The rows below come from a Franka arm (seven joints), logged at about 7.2 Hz.
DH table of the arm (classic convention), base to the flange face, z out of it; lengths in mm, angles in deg. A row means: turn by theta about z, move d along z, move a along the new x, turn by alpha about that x. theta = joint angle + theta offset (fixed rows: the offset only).
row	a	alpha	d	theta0
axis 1	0	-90	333	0
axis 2	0	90	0	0
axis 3	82.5	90	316	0
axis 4	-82.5	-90	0	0
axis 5	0	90	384	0
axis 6	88	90	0	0
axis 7	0	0	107	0
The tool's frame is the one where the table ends.
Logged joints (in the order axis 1, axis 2, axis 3, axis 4, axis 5, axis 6, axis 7), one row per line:
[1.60 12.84 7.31 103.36 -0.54 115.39 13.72]
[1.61 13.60 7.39 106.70 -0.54 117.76 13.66]
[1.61 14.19 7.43 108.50 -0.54 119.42 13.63]
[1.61 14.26 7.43 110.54 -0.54 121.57 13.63]
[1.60 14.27 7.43 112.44 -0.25 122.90 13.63]
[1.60 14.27 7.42 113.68 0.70 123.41 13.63]
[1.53 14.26 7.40 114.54 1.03 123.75 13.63]
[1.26 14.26 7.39 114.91 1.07 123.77 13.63]
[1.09 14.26 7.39 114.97 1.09 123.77 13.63]
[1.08 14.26 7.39 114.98 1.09 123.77 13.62]
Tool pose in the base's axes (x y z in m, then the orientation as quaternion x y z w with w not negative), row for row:
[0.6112 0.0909 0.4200 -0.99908 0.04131 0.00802 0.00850]
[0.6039 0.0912 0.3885 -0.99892 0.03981 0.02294 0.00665]
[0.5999 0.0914 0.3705 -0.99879 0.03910 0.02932 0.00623]
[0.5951 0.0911 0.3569 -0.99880 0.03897 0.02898 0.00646]
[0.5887 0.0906 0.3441 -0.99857 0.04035 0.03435 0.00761]
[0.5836 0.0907 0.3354 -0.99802 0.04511 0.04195 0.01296]
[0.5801 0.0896 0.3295 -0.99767 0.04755 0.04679 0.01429]
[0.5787 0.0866 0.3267 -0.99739 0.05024 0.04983 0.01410]
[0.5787 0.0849 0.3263 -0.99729 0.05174 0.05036 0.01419]
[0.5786 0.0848 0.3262 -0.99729 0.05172 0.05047 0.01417]
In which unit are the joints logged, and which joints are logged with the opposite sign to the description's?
The joints are logged in degrees. Opposite sign: axis 4.
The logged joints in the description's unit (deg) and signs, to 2 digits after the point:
[1.60 12.84 7.31 -103.36 -0.54 115.39 13.72]
[1.61 13.60 7.39 -106.70 -0.54 117.76 13.66]
[1.61 14.19 7.43 -108.50 -0.54 119.42 13.63]
[1.61 14.26 7.43 -110.54 -0.54 121.57 13.63]
[1.60 14.27 7.43 -112.44 -0.25 122.90 13.63]
[1.60 14.27 7.42 -113.68 0.70 123.41 13.63]
[1.53 14.26 7.40 -114.54 1.03 123.75 13.63]
[1.26 14.26 7.39 -114.91 1.07 123.77 13.63]
[1.09 14.26 7.39 -114.97 1.09 123.77 13.63]
[1.08 14.26 7.39 -114.98 1.09 123.77 13.62]

